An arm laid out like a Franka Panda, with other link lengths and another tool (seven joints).
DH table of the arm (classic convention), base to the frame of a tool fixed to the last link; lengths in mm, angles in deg. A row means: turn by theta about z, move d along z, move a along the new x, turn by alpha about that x. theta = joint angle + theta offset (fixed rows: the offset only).
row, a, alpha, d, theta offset
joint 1, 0.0, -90.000, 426.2, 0.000
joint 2, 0.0, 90.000, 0.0, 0.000
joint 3, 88.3, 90.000, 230.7, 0.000
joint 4, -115.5, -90.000, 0.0, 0.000
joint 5, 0.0, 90.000, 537.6, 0.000
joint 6, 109.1, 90.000, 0.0, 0.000
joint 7, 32.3, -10.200, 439.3, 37.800
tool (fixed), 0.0, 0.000, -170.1, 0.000
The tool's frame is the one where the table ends.
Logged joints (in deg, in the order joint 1, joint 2, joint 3, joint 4, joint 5, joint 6, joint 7), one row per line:
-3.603 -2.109 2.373 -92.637 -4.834 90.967 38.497
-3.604 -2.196 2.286 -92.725 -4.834 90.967 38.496
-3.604 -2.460 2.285 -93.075 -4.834 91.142 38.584
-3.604 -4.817 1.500 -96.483 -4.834 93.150 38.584
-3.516 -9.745 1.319 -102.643 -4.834 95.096 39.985
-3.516 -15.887 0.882 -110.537 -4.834 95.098 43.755
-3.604 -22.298 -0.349 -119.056 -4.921 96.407 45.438
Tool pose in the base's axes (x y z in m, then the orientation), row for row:
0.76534 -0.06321 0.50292 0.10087 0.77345 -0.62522 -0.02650
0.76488 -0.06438 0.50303 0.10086 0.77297 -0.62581 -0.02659
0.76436 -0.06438 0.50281 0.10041 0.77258 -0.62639 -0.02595
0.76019 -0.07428 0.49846 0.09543 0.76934 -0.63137 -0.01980
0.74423 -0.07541 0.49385 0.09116 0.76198 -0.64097 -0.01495
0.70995 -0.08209 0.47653 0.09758 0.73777 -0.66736 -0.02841
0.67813 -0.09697 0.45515 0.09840 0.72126 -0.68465 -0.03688
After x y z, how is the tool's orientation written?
As a quaternion, w x y z.
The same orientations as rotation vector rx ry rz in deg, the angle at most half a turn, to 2 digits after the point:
130.93 -105.84 -4.49
130.85 -105.94 -4.50
130.82 -106.07 -4.39
130.65 -107.22 -3.36
129.73 -109.12 -2.55
125.13 -113.19 -4.82
122.27 -116.07 -6.25

